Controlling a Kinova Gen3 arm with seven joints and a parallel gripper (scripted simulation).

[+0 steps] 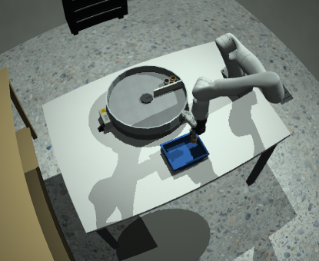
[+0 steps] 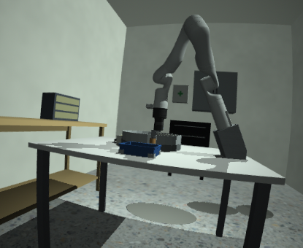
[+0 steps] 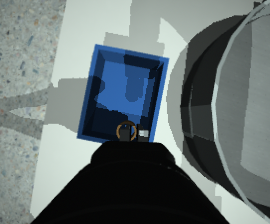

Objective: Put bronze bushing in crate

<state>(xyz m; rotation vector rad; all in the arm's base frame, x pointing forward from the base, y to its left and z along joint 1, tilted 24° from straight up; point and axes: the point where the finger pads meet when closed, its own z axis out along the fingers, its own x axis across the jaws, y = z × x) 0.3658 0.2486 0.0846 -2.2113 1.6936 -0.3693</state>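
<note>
My gripper is now 60 mm above the blue crate, 50 mm short of it and 40 mm to the right of it. The rest, counted from my hand: round grey turning table 300 mm to the right, 140 mm ahead, 30 mm below.
</note>
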